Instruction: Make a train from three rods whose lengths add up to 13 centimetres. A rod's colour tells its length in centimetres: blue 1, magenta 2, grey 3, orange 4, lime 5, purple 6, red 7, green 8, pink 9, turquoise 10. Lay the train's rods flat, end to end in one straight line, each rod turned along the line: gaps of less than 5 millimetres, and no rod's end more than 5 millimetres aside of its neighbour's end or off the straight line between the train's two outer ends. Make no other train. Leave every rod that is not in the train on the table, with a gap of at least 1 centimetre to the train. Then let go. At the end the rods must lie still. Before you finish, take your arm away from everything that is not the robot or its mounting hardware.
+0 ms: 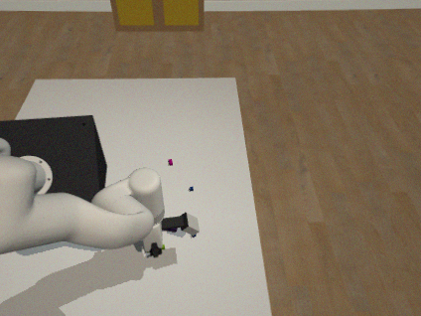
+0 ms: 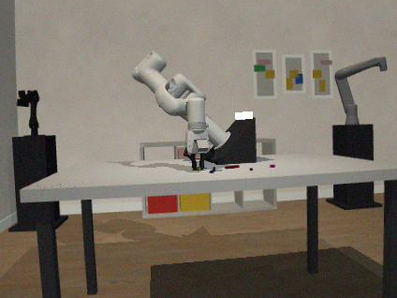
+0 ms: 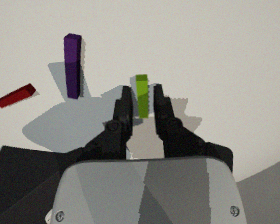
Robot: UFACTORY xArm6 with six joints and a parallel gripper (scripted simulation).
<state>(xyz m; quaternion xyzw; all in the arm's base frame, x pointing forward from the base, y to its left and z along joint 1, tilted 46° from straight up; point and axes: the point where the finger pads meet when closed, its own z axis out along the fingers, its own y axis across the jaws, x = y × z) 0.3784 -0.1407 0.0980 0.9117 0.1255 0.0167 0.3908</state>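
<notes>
Now: hand 20 mm above the lime rod. From my hand the other things lie so: magenta rod: 320 mm to the left, 20 mm below, 10 mm ahead; then red rod: 150 mm to the left, 20 mm below, 20 mm behind; then purple rod: 70 mm to the left, 20 mm below, 20 mm ahead.
</notes>
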